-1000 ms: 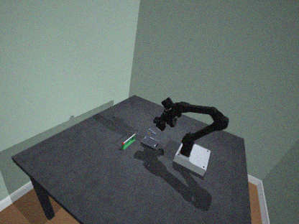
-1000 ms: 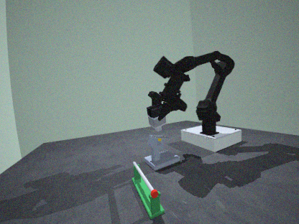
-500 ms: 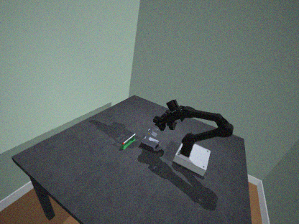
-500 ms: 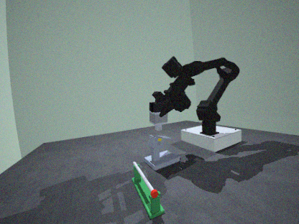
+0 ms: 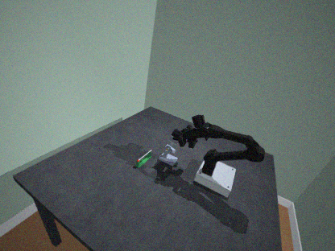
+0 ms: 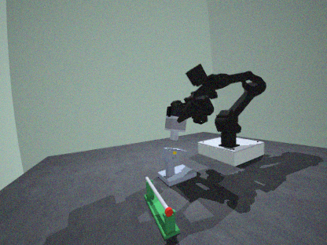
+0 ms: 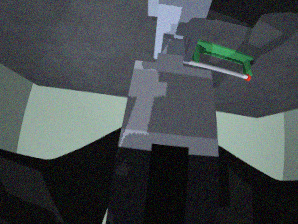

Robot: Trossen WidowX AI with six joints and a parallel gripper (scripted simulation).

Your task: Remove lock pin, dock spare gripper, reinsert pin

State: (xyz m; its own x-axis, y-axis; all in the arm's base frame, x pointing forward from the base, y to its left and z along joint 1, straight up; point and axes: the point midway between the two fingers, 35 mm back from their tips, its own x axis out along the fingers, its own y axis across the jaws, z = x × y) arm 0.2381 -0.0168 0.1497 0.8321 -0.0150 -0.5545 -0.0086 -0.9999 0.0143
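My gripper tip is now 13 cm short of the pin rest, 12 cm to the right of it and 17 cm above it. Also, from my gripper tip: spare gripper (1 cm behind, 1 cm below); grey mount (1 cm ahead, 1 cm to the left, 14 cm below).
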